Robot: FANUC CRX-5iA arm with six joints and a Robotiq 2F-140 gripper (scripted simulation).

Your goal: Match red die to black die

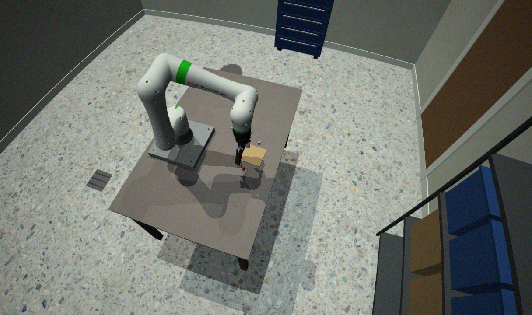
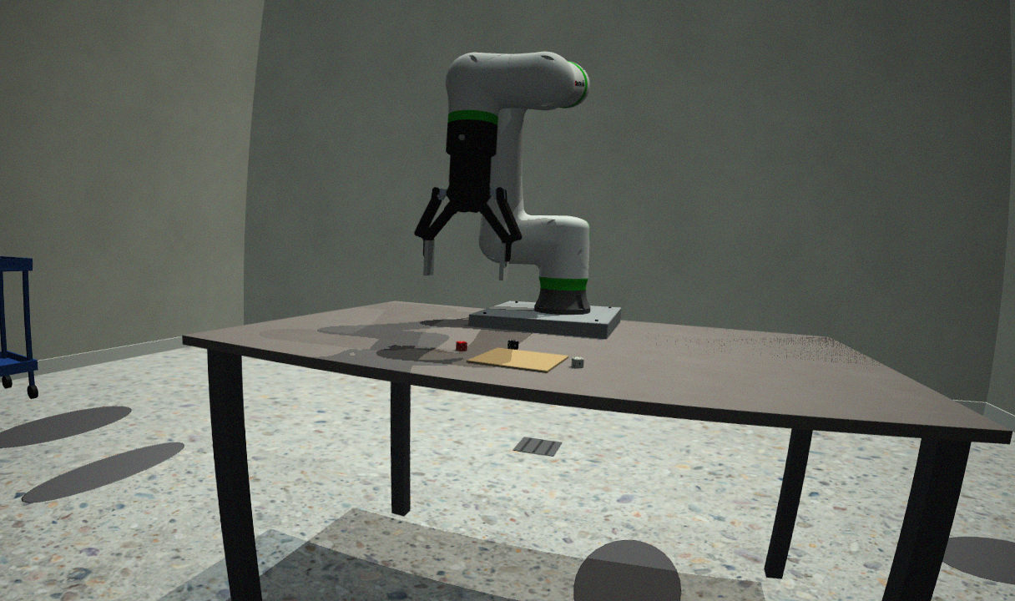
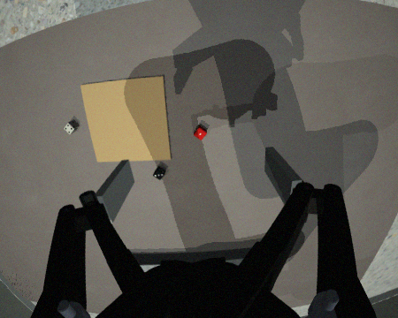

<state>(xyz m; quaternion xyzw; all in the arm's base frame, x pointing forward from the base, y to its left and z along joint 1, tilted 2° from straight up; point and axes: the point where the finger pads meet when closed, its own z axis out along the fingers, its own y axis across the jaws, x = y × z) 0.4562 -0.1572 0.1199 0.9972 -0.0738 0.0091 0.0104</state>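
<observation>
Right now my hand is 1 cm past the red die and 14 cm above it. Also, from my hand: tan mat 4 cm ahead, 11 cm to the left, 14 cm below; white die 6 cm ahead, 22 cm to the left, 14 cm below; black die 6 cm behind, 9 cm to the left, 14 cm below.
</observation>
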